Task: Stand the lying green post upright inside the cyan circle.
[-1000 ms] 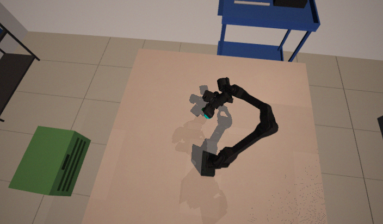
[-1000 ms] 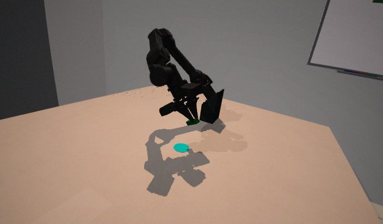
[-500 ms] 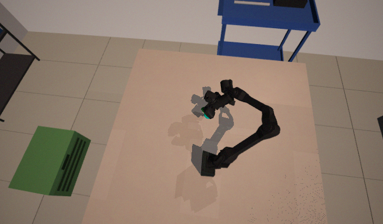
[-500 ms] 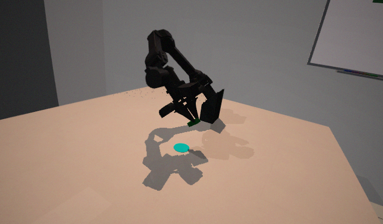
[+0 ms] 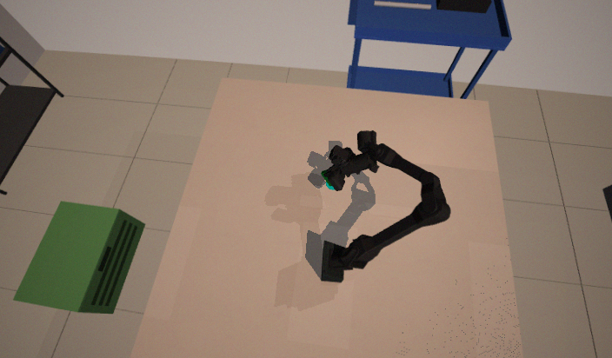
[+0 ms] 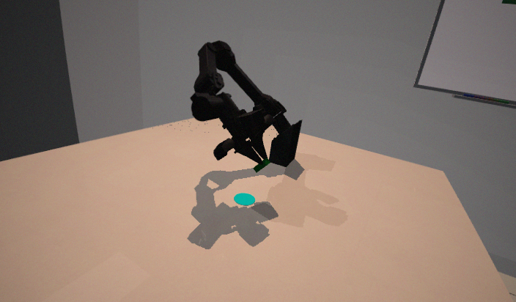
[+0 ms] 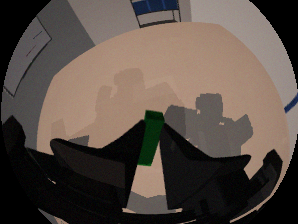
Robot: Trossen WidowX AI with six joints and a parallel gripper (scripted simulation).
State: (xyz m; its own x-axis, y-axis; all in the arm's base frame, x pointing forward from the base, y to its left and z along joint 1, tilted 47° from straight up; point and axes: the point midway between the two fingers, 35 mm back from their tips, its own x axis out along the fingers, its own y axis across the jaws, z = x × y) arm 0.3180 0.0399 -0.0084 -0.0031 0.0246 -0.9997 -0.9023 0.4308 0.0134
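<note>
Right now the cyan circle is 20 mm ahead of my gripper tip, 40 mm to the right of it and 120 mm below it. From my gripper tip the other things lie so: green post (10 mm behind, 10 mm to the right, 20 mm below).
</note>
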